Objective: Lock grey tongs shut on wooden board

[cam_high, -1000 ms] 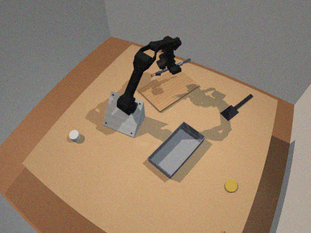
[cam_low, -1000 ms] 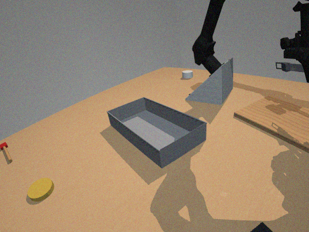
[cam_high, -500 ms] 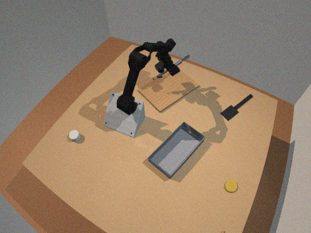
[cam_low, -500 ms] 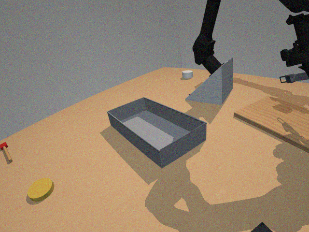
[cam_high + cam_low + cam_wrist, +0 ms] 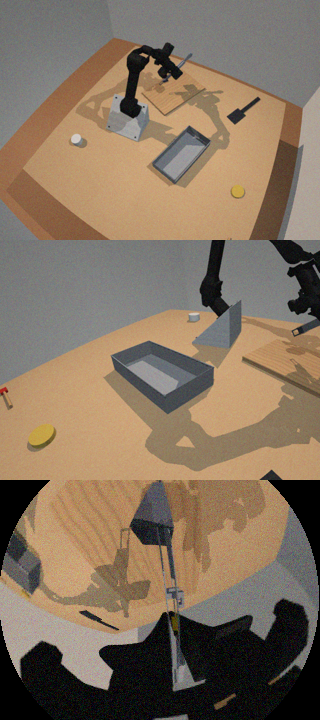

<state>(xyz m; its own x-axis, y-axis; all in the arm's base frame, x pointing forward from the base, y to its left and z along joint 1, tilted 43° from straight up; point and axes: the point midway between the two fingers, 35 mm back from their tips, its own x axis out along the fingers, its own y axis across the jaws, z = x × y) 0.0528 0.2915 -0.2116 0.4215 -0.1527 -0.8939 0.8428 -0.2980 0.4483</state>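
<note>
The wooden board is 5 cm to the right of my gripper tip and 12 cm below it. From my gripper tip the other things lie so: grey roasting tin: 27 cm ahead, 44 cm to the right, 10 cm below; yellow disc: 63 cm ahead, 48 cm to the right, 12 cm below; black spatula: 48 cm ahead, 5 cm to the left, 12 cm below.
</note>
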